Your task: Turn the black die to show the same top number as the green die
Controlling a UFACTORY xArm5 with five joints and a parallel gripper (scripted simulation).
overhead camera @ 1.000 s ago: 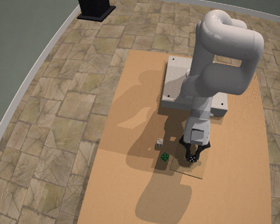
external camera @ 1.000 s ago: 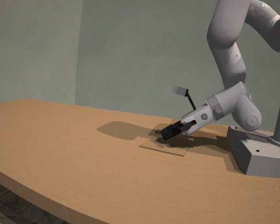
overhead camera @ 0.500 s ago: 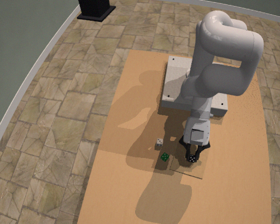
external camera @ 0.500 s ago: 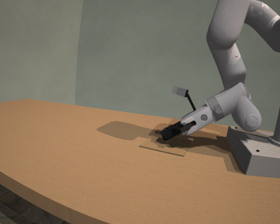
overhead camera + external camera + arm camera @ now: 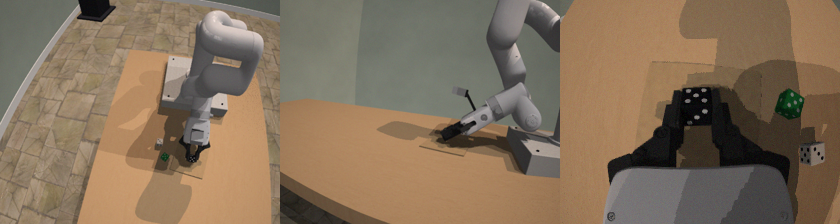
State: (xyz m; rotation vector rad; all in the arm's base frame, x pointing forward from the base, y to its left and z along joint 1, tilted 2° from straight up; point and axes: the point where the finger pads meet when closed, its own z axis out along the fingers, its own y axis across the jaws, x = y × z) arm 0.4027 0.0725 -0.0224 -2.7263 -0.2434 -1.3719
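The tan mat lies 4 cm below my hand. Also, from my hand: black die: 1 cm ahead; green die: 10 cm to the right, 3 cm below, 3 cm ahead; white die: 14 cm to the right, 3 cm below, 2 cm behind.
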